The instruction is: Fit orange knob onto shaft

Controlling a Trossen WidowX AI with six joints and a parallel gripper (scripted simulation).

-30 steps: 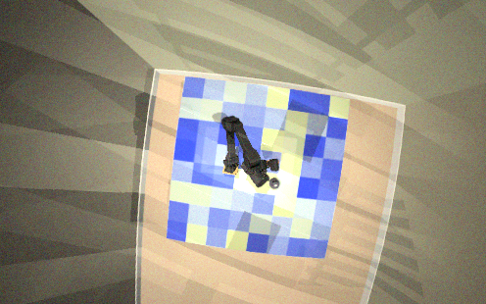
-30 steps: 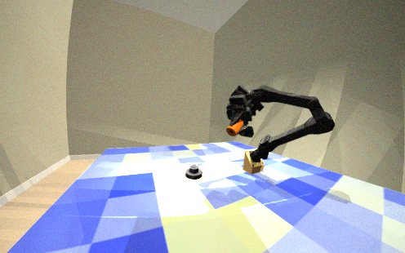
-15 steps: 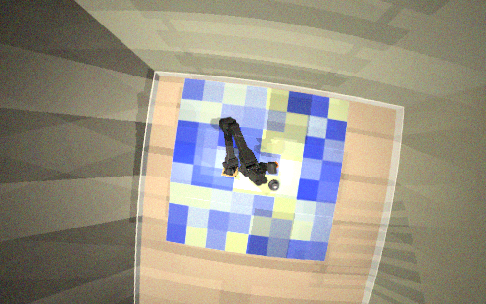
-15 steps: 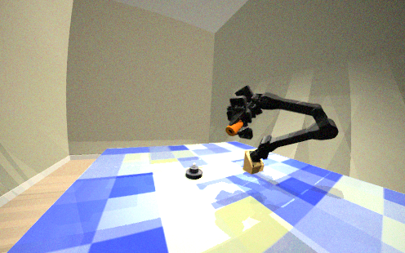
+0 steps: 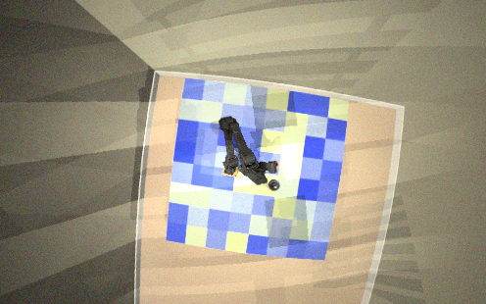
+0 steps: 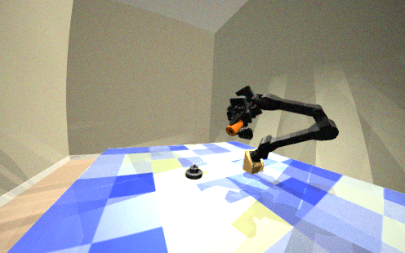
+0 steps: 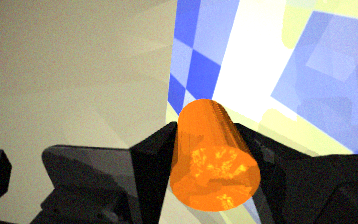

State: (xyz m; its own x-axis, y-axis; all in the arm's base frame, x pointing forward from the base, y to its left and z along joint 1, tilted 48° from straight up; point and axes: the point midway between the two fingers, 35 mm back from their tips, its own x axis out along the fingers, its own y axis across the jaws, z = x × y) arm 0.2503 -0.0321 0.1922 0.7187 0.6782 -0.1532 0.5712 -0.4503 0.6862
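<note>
My gripper tip is 30 mm past the orange knob, 10 mm to the left of it and 20 mm below it. From my gripper tip the other things lie so: round dark pedestal 90 mm ahead, 160 mm to the right, 220 mm below.
</note>
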